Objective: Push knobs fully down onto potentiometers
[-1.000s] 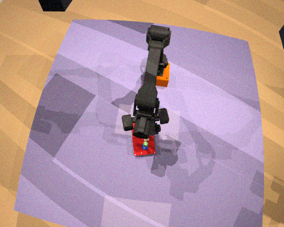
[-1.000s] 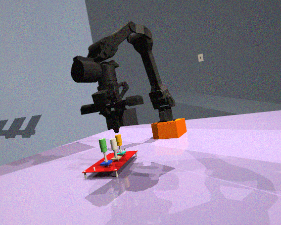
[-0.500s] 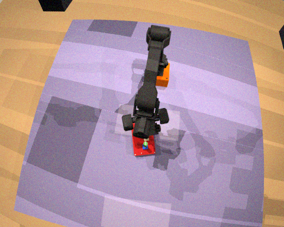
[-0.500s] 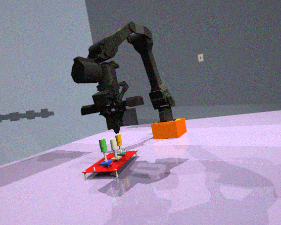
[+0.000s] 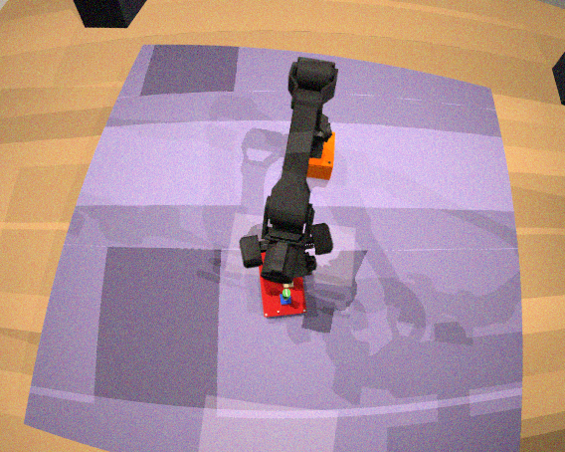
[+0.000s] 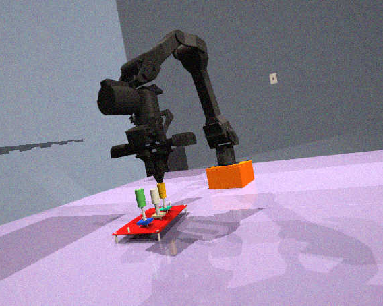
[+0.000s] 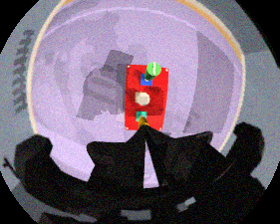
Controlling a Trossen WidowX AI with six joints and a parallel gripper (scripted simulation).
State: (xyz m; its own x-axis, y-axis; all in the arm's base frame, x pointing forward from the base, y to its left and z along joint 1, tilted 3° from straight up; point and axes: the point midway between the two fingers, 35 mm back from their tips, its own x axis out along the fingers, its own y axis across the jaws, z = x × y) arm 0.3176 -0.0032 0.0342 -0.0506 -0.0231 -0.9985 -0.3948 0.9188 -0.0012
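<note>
Right now my gripper tip is 2 cm above the yellow knob.
</note>
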